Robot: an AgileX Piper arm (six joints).
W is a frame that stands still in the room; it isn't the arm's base.
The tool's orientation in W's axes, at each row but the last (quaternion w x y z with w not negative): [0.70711, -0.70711, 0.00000, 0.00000]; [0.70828, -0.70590, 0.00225, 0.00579]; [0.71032, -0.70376, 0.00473, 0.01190]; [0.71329, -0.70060, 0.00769, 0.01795]
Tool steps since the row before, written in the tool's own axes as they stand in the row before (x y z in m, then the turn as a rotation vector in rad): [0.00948, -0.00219, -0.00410, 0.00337, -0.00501, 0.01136]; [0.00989, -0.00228, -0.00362, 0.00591, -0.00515, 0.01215]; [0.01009, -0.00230, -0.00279, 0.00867, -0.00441, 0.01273]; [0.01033, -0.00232, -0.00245, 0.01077, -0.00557, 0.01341]
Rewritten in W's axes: [0.00948, -0.00410, 0.00219, 0.00337, 0.01136, 0.00501]; [0.00993, -0.00358, 0.00216, 0.00591, 0.01216, 0.00512]; [0.01017, -0.00271, 0.00204, 0.00864, 0.01278, 0.00432]; [0.01044, -0.00234, 0.00190, 0.01077, 0.01347, 0.00542]
